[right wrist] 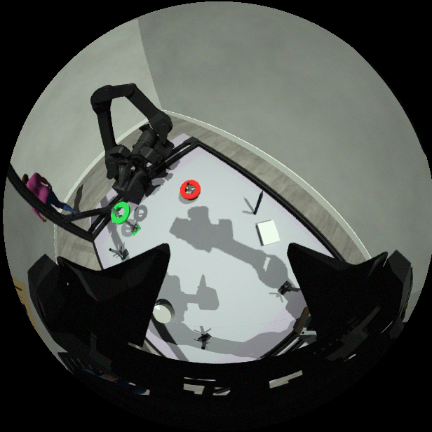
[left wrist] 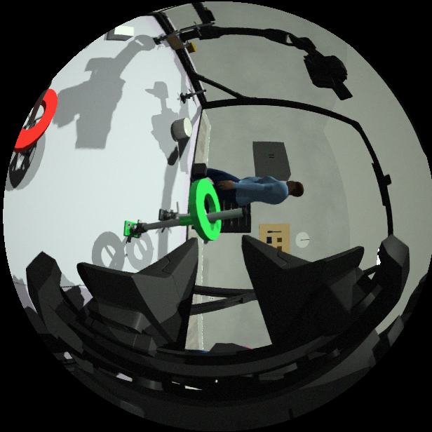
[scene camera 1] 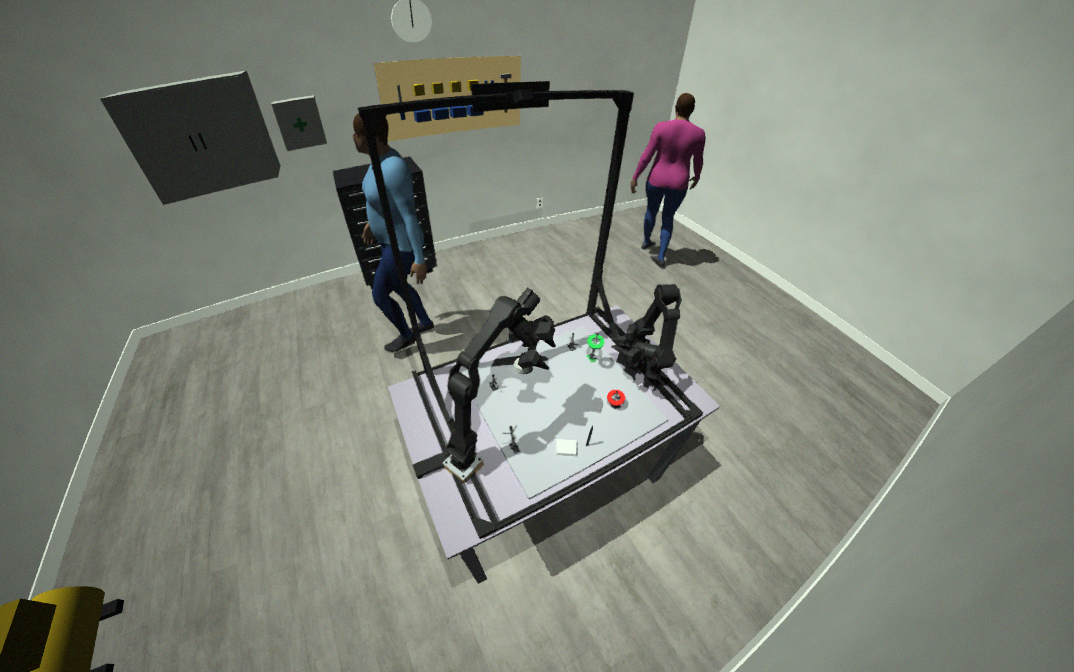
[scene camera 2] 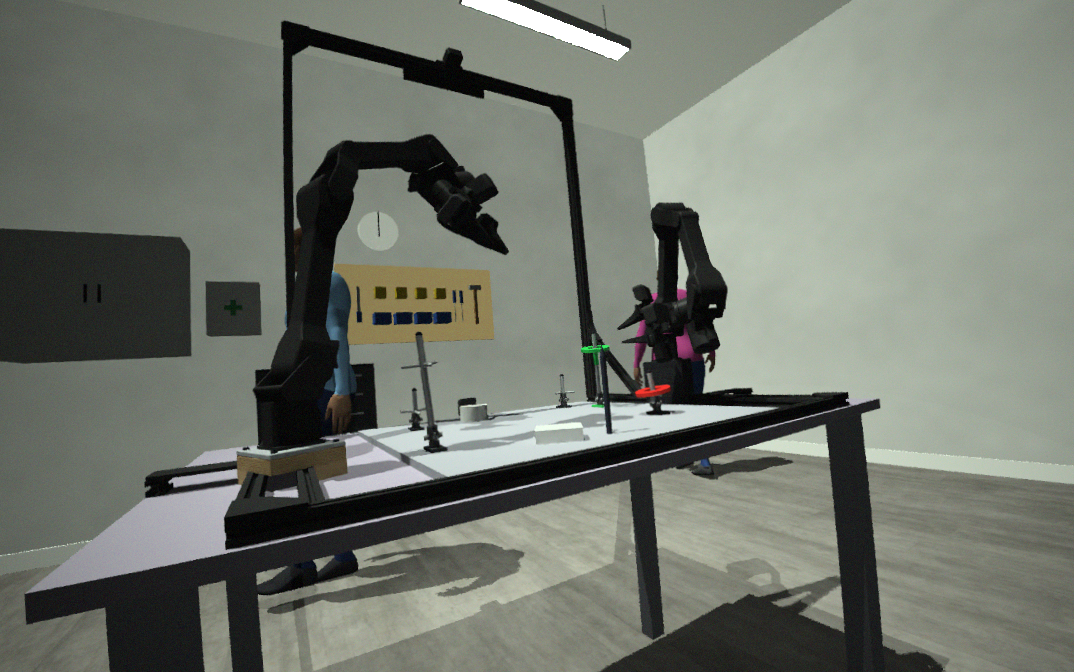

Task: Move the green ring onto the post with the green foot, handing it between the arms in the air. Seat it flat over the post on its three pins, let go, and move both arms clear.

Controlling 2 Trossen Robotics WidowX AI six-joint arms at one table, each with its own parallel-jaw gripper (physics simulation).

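Frame: origin at the left arm's base, x ahead, y left, z up, level; metres.
Seen in the pictures: left gripper, between the fingertips: (scene camera 1: pixel 611 342) (scene camera 2: pixel 619 335); right gripper, between the fingertips: (scene camera 1: pixel 551 357) (scene camera 2: pixel 500 249); right arm's base, origin of its link: (scene camera 1: pixel 462 460) (scene camera 2: pixel 291 445).
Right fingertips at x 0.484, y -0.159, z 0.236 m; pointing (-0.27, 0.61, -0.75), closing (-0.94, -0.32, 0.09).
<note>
A point is followed by its place in that frame.
The green ring (scene camera 1: pixel 588 341) @[x 0.164, y -0.161, z 0.045 m] (scene camera 2: pixel 587 348) @[x 0.160, y -0.150, z 0.045 m] (left wrist: pixel 197 210) (right wrist: pixel 127 212) is around the upper part of the upright post with the green foot (scene camera 2: pixel 599 404) @[x 0.119, y -0.150, z -0.098 m] (left wrist: pixel 161 224) (right wrist: pixel 135 229). It looks flat or nearly so in scene camera 2. In the left wrist view it sits just above the post's green band; one pin tip shows at its edge, and the other pins are hidden. My left gripper (scene camera 2: pixel 621 334) @[x 0.137, y -0.072, z 0.069 m] (left wrist: pixel 219 242) is open and empty, a little apart from the ring. My right gripper (scene camera 1: pixel 548 355) @[x 0.484, y -0.159, z 0.235 m] (right wrist: pixel 231 250) is open and empty, raised high above the table.
A red ring (scene camera 1: pixel 609 397) @[x 0.297, y 0.021, z -0.056 m] (scene camera 2: pixel 652 392) @[x 0.314, y 0.052, z -0.058 m] (left wrist: pixel 47 120) is on a short post. Bare posts (scene camera 1: pixel 513 438) @[x 0.681, y -0.170, z -0.010 m] (scene camera 1: pixel 493 382) @[x 0.497, y -0.405, z -0.063 m] (scene camera 1: pixel 571 341) @[x 0.109, y -0.262, z -0.060 m], a white block (scene camera 1: pixel 566 447) @[x 0.568, y -0.015, z -0.084 m], a dark upright stick (scene camera 1: pixel 589 436) @[x 0.511, y 0.040, z -0.032 m] and a white cylinder (scene camera 2: pixel 473 412) @[x 0.366, y -0.355, z -0.083 m] stand on the table. A black frame (scene camera 2: pixel 575 198) @[x -0.152, y -0.291, z 0.563 m] rises over it.
</note>
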